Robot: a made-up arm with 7 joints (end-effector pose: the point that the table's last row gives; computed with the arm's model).
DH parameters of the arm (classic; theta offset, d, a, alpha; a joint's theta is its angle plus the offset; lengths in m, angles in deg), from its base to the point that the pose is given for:
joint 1: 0 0.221 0 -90
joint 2: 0 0 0 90
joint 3: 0 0.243 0.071 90
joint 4: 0 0 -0.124 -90
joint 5: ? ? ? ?
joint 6: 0 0 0.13 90
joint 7: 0 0 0 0
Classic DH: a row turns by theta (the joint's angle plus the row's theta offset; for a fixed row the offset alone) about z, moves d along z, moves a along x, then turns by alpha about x.
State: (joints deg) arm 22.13 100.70 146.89 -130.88 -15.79 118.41 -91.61
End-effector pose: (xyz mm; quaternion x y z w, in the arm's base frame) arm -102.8 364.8 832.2 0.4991 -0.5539 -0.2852 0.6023
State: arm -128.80 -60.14 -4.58 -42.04 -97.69 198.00 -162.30
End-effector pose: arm 349.4 284.5 889.9 0.1649 0.0687 0.9398 0.2913
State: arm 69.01 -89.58 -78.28 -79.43 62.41 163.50 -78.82
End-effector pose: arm 417.4 -732.6 247.4 -0.3513 0.3937 -0.7730 0.3522
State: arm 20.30 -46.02 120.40 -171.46 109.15 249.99 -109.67
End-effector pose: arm -9.2 246.5 23.4 0.1596 0.5350 0.6474 0.5188
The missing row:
joint 5: 0 0.579 0 90
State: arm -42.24 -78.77 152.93 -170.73 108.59 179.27 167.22
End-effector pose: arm 355.5 -23.4 -0.6 -0.1267 0.8092 -0.4211 0.3897
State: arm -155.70 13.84 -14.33 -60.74 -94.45 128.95 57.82
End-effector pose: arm -715.3 -244.8 733.9 -0.0909 -0.5951 -0.4374 0.6680
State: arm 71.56 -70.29 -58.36 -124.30 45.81 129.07 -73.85
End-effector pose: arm 655.6 -108.7 540.0 -0.5053 -0.3218 -0.5606 0.5716
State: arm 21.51 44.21 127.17 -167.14 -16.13 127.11 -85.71
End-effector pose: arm -542.1 129.6 137.8 0.6116 -0.7671 0.1521 0.1198
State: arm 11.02 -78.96 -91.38 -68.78 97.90 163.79 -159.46
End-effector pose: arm -455.4 -702.8 193.6 0.3051 -0.4950 0.6152 0.5324
